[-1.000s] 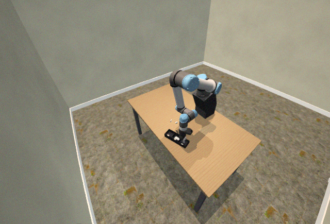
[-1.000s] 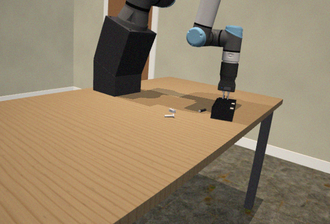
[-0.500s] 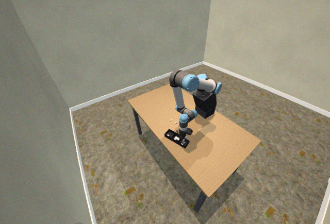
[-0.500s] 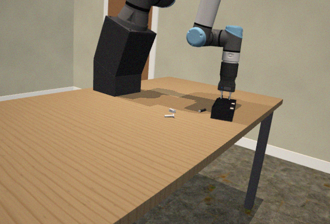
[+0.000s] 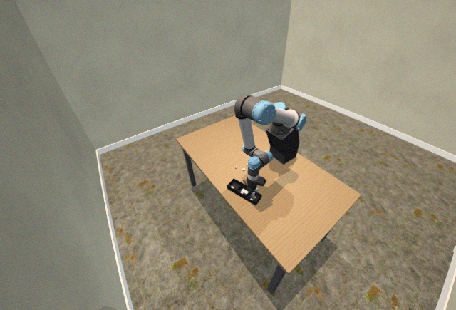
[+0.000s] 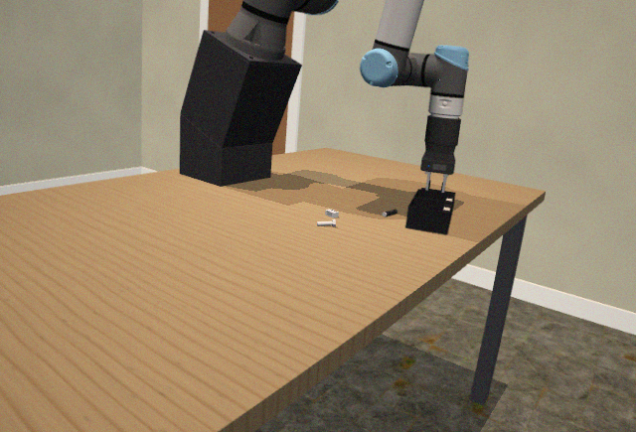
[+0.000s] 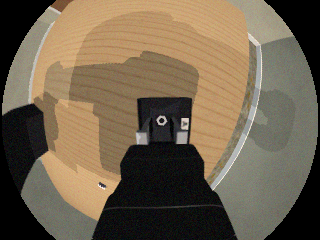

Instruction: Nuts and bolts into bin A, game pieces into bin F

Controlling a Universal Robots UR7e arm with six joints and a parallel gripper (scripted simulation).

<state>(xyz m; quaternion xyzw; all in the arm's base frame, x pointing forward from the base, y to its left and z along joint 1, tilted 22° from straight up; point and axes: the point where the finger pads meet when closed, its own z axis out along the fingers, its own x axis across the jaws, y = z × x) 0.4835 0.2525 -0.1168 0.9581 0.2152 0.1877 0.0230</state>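
My gripper is now 3 cm above the small ring-shaped piece. Round my hand: bolt (4 cm behind, 33 cm to the right, 4 cm below); then white speckled piece (3 cm ahead, 8 cm to the right, 3 cm below); then black bin (4 cm ahead, 7 cm to the right, 2 cm below).
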